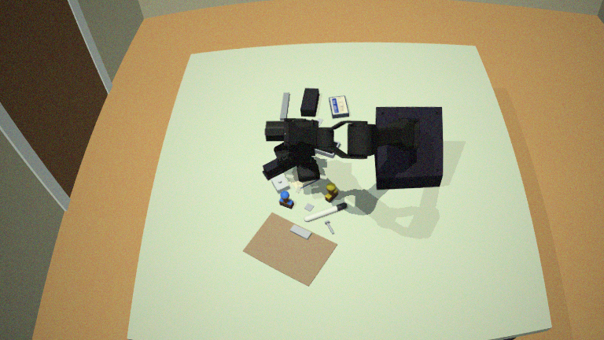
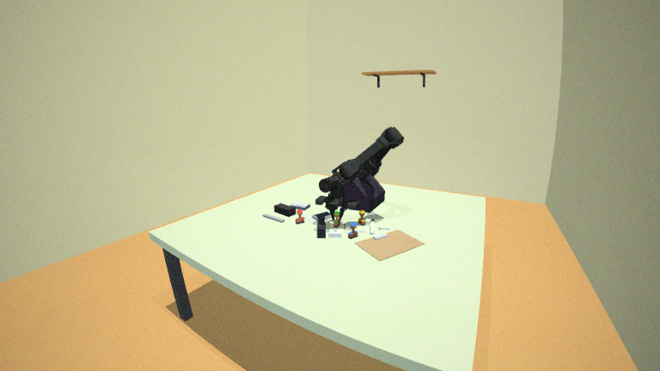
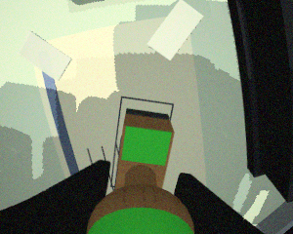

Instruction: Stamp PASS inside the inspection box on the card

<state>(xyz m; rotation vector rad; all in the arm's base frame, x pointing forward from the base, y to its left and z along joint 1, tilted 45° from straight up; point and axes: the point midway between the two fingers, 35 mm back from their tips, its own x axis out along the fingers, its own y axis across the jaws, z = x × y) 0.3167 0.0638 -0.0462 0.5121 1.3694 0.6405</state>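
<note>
Now: gripper tip 10 mm to the right of the cream card and 30 mm above it. The rest, counted from my gripper tip: ink pad 60 mm behind, 100 mm to the right, 20 mm below; then yellow stamp 70 mm behind, 90 mm to the left, 10 mm below; then green stamp right at my gripper tip.
</note>
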